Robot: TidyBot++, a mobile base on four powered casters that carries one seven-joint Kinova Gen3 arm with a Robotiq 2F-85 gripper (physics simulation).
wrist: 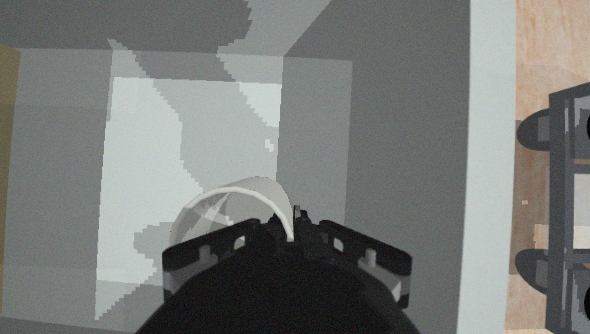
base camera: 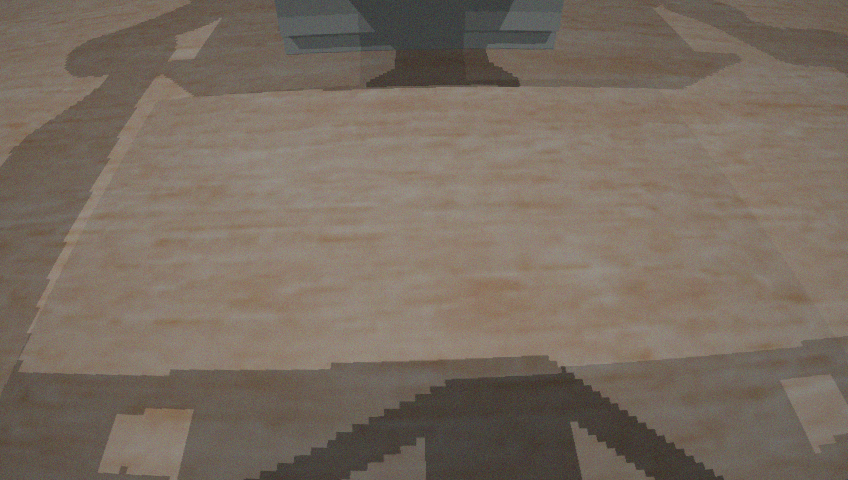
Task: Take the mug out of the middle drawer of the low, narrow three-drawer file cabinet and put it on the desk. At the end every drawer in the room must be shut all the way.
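Frame: origin at the arm's base, x left, y back, z up, level; millimetres.
Where they show: gripper, fingertip midpoint: (wrist: 290,213).
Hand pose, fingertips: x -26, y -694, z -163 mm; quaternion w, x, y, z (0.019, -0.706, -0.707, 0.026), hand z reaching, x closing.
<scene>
Things, the pixels of their top centre, and the offset from my fingertips. "spot": a spot on its surface instead. Level surfaces: height alone.
- whitish mug at a spot on its surface: (wrist: 272,189) spot: dy -15, dx -31, dz +39 mm
- wood-patterned floor at its surface level: dz -234 mm
- olive strip at a spot on its surface: (wrist: 7,80) spot: dy -360, dx -150, dz -9 mm
The whitish mug (wrist: 272,189) lies tilted in the open drawer, its round rim and part of its inside showing in the wrist view. The grey drawer (wrist: 489,150) has a pale top edge on the right and high inner walls. My gripper (wrist: 290,213) is down in the drawer, nearly closed, with the right side of the mug's wall between its fingertips: the left finger is inside the rim, the right one outside. The lower part of the mug is hidden behind the gripper. The desk does not show in either view.
A blue-grey body (base camera: 324,20) shows at the top of the base camera view, above the wood-patterned floor (base camera: 428,226) with shadows. Part of my dark base frame (wrist: 560,200) shows at the right of the wrist view, beyond the drawer's pale edge. An olive strip (wrist: 7,80) is at the left.
</scene>
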